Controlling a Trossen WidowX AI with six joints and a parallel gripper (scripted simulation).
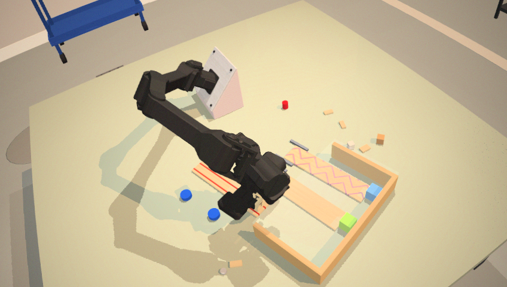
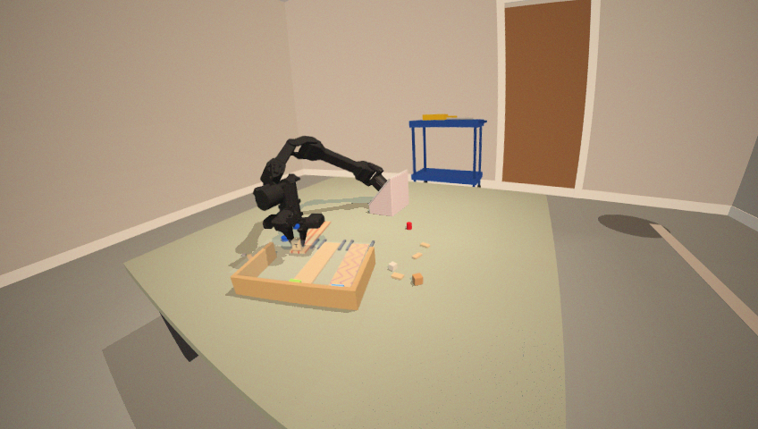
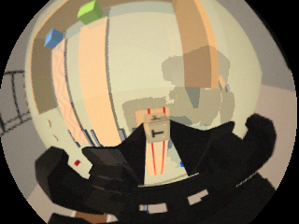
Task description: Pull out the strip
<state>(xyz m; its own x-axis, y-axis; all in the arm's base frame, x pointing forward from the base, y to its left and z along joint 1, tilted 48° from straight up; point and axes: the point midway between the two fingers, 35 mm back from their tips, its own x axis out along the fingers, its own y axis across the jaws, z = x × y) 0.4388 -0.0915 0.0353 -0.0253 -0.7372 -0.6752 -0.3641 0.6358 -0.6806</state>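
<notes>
My gripper tip is now 10 cm past the strip, 3 cm to the left of it and 1 cm above it. Also, from my gripper tip: labelled cube (1 cm above).
</notes>
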